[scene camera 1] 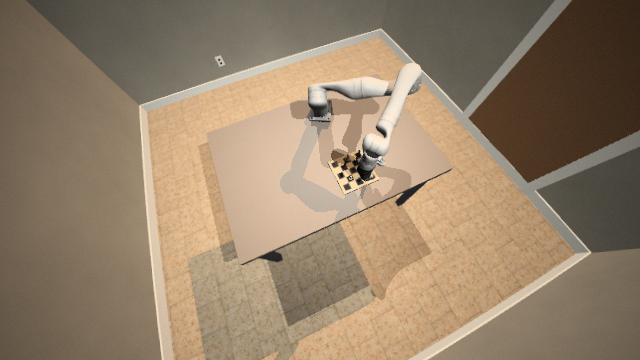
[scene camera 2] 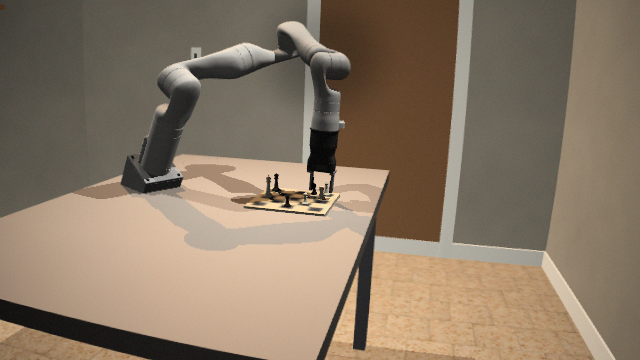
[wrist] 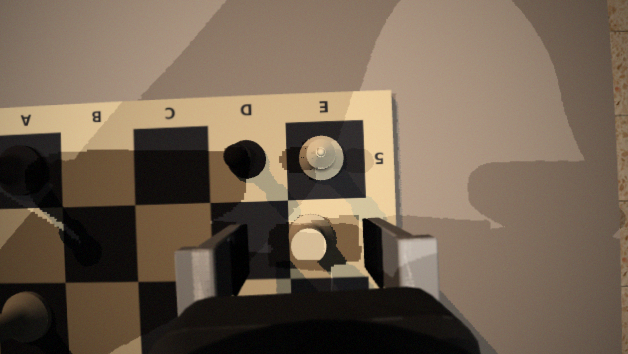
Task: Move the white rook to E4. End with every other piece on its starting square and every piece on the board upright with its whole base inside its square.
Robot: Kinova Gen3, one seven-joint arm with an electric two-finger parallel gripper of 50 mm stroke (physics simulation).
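Where they show: gripper, between the fingertips: [scene camera 2: 320, 190] [wrist: 306, 246]; arm's base, origin of its link: [scene camera 2: 155, 166].
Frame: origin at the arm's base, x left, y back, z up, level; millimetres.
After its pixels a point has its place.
Observation:
The white rook [scene camera 2: 322, 193] {x 49, y -511, z -48 mm} [wrist: 308, 244] {x 54, y -507, z -29 mm} stands upright on light square E4 of the chessboard [scene camera 2: 270, 208] {x -96, y -406, z -62 mm} [wrist: 377, 107] {x 115, y -540, z -62 mm}. In the wrist view its base lies close to the D4 side of the square, and I cannot tell its exact margin there. My gripper [scene camera 2: 322, 189] {x 51, y -505, z -41 mm} [wrist: 306, 246] {x 51, y -505, z -41 mm} is open, with one finger on each side of the rook and a gap to both. The left finger is over D4, the right one near the board's right rim. In scene camera 1 the gripper [scene camera 1: 367, 176] {x 51, y -505, z -41 mm} hides the rook.
A white piece [wrist: 321, 157] {x 89, y -513, z -21 mm} stands on E5, a black piece [wrist: 246, 160] {x 89, y -481, z -34 mm} on D5, and a tall black piece [wrist: 22, 172] {x 86, y -367, z -53 mm} on A5. A tall white piece [scene camera 2: 268, 187] {x 8, y -363, z -34 mm} [wrist: 30, 315] {x 16, y -369, z -53 mm} stands on A3. A black piece [scene camera 2: 287, 201] {x -64, y -442, z -48 mm} and a small white piece [scene camera 2: 305, 198] {x -26, y -481, z -46 mm} stand nearer scene camera 2.

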